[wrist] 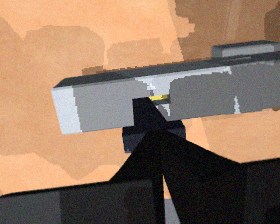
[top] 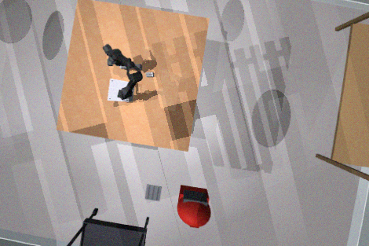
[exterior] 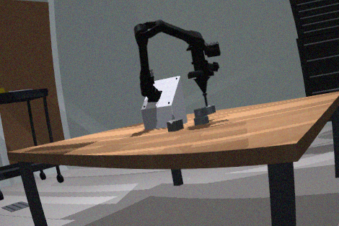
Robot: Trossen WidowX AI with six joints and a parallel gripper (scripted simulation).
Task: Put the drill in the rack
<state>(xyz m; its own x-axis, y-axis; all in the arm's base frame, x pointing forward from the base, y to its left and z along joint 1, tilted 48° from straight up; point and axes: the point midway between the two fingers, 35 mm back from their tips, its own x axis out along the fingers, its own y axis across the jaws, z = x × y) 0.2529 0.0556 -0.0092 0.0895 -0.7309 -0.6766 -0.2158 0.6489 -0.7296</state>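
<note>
My gripper tip is now 1 cm short of the drill, 5 cm to the left of it and 8 cm above it. Round my gripper tip: grey housing block (1 cm ahead, 3 cm to the right, 9 cm below).
</note>
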